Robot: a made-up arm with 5 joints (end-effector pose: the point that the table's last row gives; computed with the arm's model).
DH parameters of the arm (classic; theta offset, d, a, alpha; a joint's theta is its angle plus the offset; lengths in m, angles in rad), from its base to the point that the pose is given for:
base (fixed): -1.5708 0.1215 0 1.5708
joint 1: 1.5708 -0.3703 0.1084 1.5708
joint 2: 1.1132 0 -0.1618 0
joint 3: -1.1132 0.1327 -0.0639 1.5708
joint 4: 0 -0.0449 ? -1.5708
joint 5: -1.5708 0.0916 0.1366 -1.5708
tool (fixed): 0 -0.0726 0 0
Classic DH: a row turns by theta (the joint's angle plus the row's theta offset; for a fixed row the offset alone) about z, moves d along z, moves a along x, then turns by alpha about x.
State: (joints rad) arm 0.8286 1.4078 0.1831 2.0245 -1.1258
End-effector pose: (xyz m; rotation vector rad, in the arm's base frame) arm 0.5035 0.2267 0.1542 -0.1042 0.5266 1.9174
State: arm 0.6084 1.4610 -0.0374 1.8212 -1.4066
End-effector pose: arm 0.5359 0.1784 0.1654 -0.1536 0.5256 1.7142
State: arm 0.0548 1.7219 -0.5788 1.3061 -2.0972
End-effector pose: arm 0.5259 0.0121 0.1411 -0.1096 0.8476 1.3268
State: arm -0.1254 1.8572 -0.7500 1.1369 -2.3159
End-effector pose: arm 0.4979 -0.0414 0.1207 -0.0712 0.9914 1.2533
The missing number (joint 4, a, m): -0.0921
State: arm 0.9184 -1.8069 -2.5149 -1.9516 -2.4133
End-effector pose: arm 0.2773 -0.3095 0.1597 0.4165 -0.4161 -1.4721
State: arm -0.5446 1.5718 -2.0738 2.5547 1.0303
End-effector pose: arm 0.4682 -0.1046 0.1984 2.2073 0.3157 -1.9688
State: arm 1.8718 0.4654 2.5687 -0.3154 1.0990
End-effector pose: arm 0.4549 0.2154 0.2859 -0.8427 1.6040 -1.6127
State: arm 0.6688 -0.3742 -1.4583 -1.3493 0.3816
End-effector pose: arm 0.4527 -0.2755 0.1903 -1.1216 1.6559 0.8803
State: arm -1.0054 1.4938 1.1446 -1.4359 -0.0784
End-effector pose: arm 0.3762 -0.4122 0.0057 -0.0474 -0.8752 -2.4730
